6 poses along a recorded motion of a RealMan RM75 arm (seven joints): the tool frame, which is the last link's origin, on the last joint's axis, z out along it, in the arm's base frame.
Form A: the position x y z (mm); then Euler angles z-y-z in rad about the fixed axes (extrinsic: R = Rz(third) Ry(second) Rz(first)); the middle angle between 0 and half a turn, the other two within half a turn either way.
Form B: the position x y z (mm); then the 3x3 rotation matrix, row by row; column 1 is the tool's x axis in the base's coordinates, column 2 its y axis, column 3 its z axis. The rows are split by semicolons. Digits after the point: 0 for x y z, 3 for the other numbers.
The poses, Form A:
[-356, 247, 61, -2.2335, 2.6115, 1.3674]
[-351, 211, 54, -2.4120, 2.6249, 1.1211]
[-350, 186, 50, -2.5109, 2.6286, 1.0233]
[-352, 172, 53, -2.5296, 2.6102, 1.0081]
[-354, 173, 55, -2.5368, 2.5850, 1.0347]
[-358, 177, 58, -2.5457, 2.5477, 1.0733]
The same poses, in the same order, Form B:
-356, 247, 61; 0.879, 0.465, 0.102; 0.361, -0.790, 0.495; 0.311, -0.399, -0.863
-351, 211, 54; 0.882, 0.419, 0.215; 0.294, -0.846, 0.445; 0.368, -0.329, -0.869
-350, 186, 50; 0.870, 0.422, 0.255; 0.294, -0.859, 0.419; 0.396, -0.289, -0.871
-352, 172, 53; 0.862, 0.428, 0.270; 0.290, -0.856, 0.429; 0.415, -0.291, -0.862
-354, 173, 55; 0.846, 0.461, 0.270; 0.310, -0.835, 0.454; 0.435, -0.300, -0.849
-358, 177, 58; 0.821, 0.505, 0.267; 0.335, -0.804, 0.492; 0.463, -0.314, -0.829

